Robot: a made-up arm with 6 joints.
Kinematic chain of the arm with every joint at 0, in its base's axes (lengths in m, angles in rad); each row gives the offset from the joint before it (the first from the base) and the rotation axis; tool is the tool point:
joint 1: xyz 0 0 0.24 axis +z
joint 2: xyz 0 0.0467 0 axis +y
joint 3: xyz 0 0 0.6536 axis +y
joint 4: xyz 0 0 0.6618 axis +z
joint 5: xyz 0 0 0 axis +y
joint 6: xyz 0 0 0.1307 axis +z
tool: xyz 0 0 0
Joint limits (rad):
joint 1: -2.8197..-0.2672
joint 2: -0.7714..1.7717
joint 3: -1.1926..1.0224
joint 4: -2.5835..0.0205
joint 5: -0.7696..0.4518
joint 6: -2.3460..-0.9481
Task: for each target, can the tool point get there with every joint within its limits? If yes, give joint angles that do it. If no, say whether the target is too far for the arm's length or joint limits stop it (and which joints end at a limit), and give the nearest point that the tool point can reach.
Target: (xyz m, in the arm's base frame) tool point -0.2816 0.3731 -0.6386
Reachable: no: joint limits stop it (at a limit: joint 1, joint 2, joint 3, joint 5) | nearest point -0.8127 -0.2863 -0.6393 | short by 0.847 m
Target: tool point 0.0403 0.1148 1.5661
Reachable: yes | joints -1.3533 0.3656 -0.8167 -2.0313 -0.1493 -1.6500
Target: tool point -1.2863 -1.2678 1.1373
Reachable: no: too far | nearest point -0.9229 -0.9096 0.8838 | short by 0.570 m
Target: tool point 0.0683 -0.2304 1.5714
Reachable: yes | joints -1.6992 -0.2064 0.6292 -2.2255 -0.5087 -1.6416
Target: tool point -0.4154 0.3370 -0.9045
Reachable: no: joint limits stop it (at a limit: joint 1, joint 2, joint 3, joint 5) | nearest point -0.8142 -0.2851 -0.6389 | short by 0.785 m
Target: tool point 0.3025 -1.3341 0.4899
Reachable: yes | joints -1.3599 1.0962 0.5575 -2.0722 0.2661 -1.4745
